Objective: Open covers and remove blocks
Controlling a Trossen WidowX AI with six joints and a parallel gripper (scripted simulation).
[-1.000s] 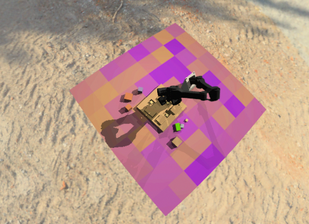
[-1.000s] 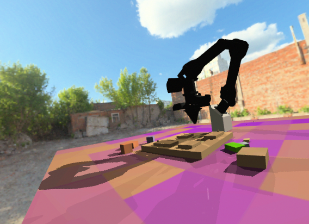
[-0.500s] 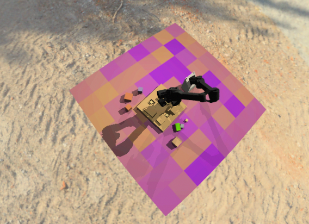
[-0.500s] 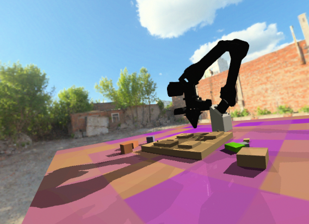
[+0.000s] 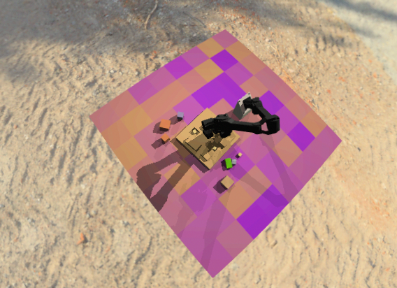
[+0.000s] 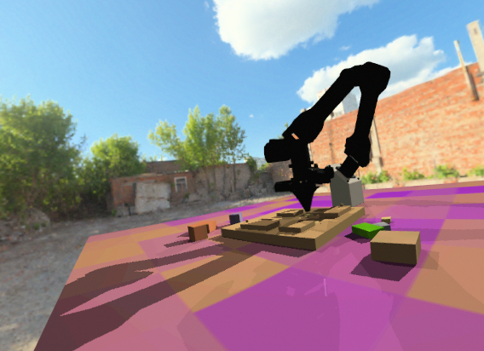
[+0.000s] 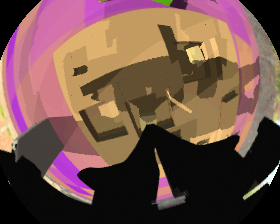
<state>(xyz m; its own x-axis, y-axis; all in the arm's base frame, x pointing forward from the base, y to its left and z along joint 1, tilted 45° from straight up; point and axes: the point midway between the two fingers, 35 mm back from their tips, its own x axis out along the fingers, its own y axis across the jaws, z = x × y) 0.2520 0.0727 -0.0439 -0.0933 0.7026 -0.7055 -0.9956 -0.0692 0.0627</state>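
Now: gripper tip 6 cm short of the tan puzzle board, 2 cm to the right of it and 1 cm above it. Round my gripper tip: green block: 21 cm to the left, 5 cm ahead, 2 cm below; then greyish-purple block: 22 cm to the right, 12 cm ahead, 1 cm below; then tan block: 30 cm to the left, 13 cm ahead, 2 cm below.
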